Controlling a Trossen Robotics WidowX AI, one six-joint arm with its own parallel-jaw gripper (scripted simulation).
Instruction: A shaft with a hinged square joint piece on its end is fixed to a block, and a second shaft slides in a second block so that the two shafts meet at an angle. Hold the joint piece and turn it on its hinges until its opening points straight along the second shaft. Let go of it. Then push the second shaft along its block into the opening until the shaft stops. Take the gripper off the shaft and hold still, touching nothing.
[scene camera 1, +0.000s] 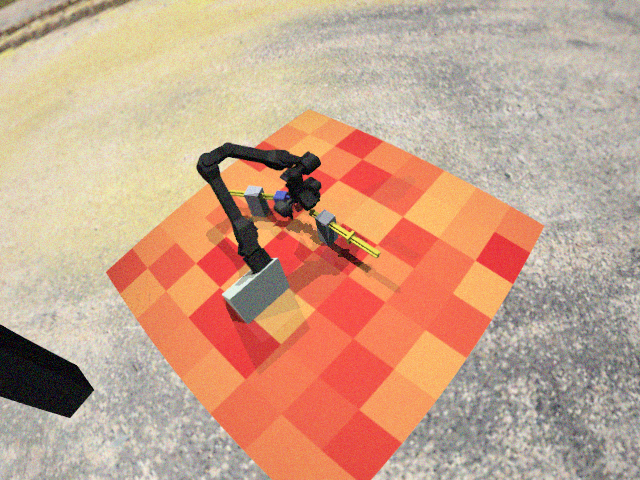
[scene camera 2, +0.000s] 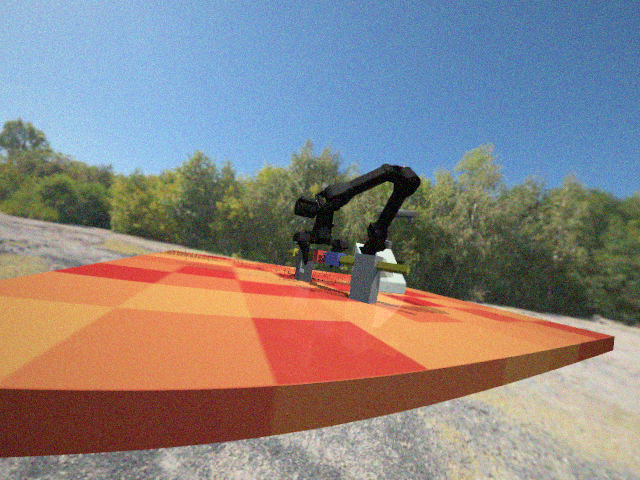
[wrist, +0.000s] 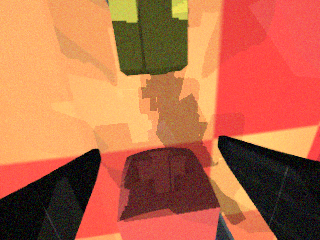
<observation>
my gripper: scene camera 1 300, 211; scene camera 2 318, 266; wrist 160, 147
</observation>
